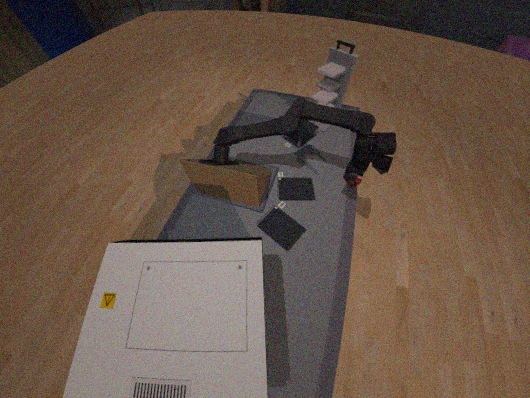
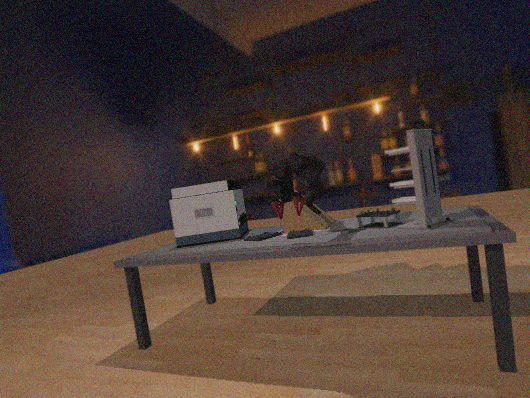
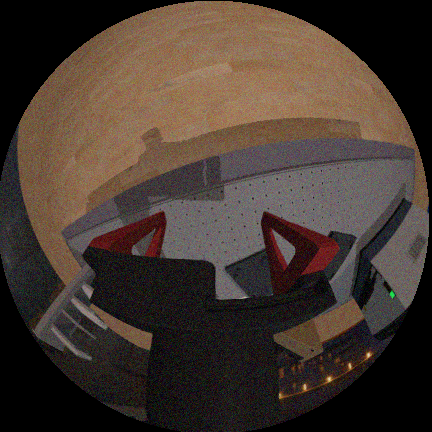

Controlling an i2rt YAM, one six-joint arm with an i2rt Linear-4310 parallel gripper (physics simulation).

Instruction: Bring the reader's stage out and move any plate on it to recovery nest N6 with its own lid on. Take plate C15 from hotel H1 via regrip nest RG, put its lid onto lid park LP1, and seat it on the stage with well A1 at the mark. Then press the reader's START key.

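Places are measured from the arm's base along level axes (x ahead, y left, z up), in centimetres.
Pixels of known places: gripper, fingertip midpoint: [image 1: 355,178] [image 2: 289,217] [image 3: 213,216]; arm's base, link origin: [image 1: 220,163] [image 2: 305,203] [image 3: 281,347].
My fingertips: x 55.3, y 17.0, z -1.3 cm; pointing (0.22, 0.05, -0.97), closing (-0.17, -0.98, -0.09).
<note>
For each thing: its top centre in the pictures, then the offset to it from my fingertips. "spot": a spot on its surface instead.
- white reader, top centre: [image 1: 168,316] [image 2: 207,184] dy -68.0, dx -31.1, dz +21.4 cm
- dark raised fixture with upright pins, surface spot: [image 2: 378,217] spot: dy +22.6, dx -59.0, dz -11.3 cm
My gripper [image 1: 353,180] [image 2: 289,216] [image 3: 213,216] is open and empty, its red fingers wide apart above the table's long edge. The white reader [image 1: 190,305] [image 2: 200,215] [image 3: 417,270] stands at one end of the table with a green light lit. No extended stage shows. The grey hotel tower [image 1: 346,60] [image 2: 424,175] [image 3: 61,304] stands at the other end, with several pale slabs on one side; I cannot tell which are plates. Two dark flat nests lie between them, the nearer to the reader [image 1: 282,228] turned askew, the other [image 1: 296,189] straight. Plate C15 and its lid cannot be made out.
A wooden-coloured box [image 1: 227,185] stands beside the arm's base. A dark raised fixture with upright pins [image 2: 378,217] stands near the hotel; its label is unreadable. The grey table [image 1: 312,310] [image 2: 280,252] has a perforated top, and its long edge runs below the gripper.
</note>
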